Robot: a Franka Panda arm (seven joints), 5 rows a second.
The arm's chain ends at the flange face. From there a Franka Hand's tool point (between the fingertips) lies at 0.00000 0.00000 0.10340 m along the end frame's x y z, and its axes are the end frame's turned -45 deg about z.
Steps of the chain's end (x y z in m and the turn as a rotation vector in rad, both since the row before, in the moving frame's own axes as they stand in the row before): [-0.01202, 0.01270, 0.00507, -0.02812, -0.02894, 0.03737]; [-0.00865, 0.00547, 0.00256, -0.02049, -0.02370, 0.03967]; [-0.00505, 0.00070, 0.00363, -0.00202, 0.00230, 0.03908]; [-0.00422, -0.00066, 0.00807, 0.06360, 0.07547, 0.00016]
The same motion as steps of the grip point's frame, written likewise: [-0.02165, 0.00034, 0.00499, 0.00058, -0.04035, 0.03737]; [-0.01321, -0.00255, 0.00251, 0.00227, -0.03125, 0.03967]; [-0.00405, -0.00276, 0.00363, -0.00305, 0.00020, 0.03908]; [0.00763, -0.00258, 0.00757, -0.00839, 0.09834, 0.00016]
